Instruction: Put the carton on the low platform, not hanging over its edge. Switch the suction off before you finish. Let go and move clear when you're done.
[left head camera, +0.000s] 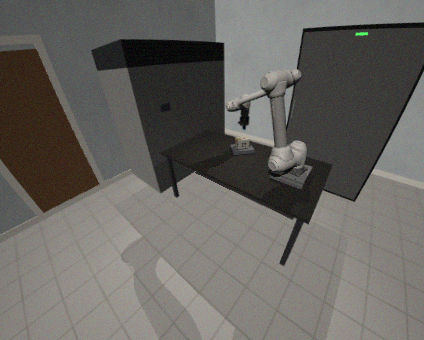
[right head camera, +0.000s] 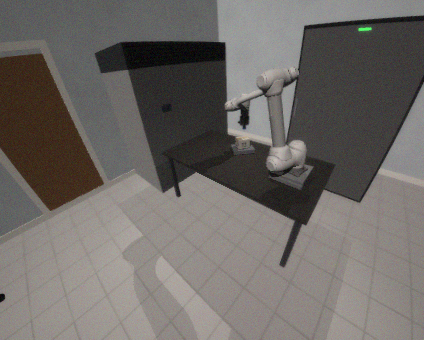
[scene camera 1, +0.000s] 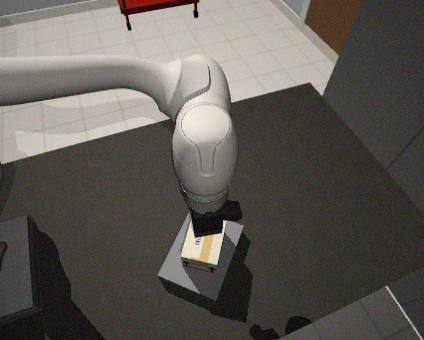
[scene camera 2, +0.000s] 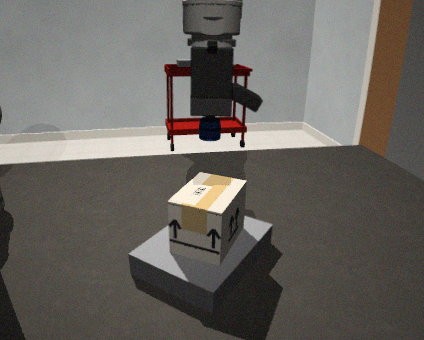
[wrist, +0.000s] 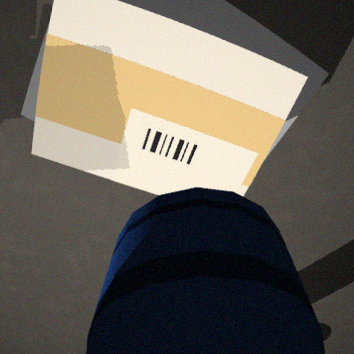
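The white carton with tan tape stands upright on the low grey platform. In scene camera 2 its base lies within the platform's top, with grey margin showing at the front and sides; the rear edge is hidden there. My suction cup is blue and hangs above the carton, apart from it, with a visible gap. It holds nothing. In scene camera 1 the cup is hidden under the black tool body.
The platform stands on a dark table. The arm's base plate is on the same table. A tall dark cabinet stands beyond the table's end. A red cart stands on the floor by the wall.
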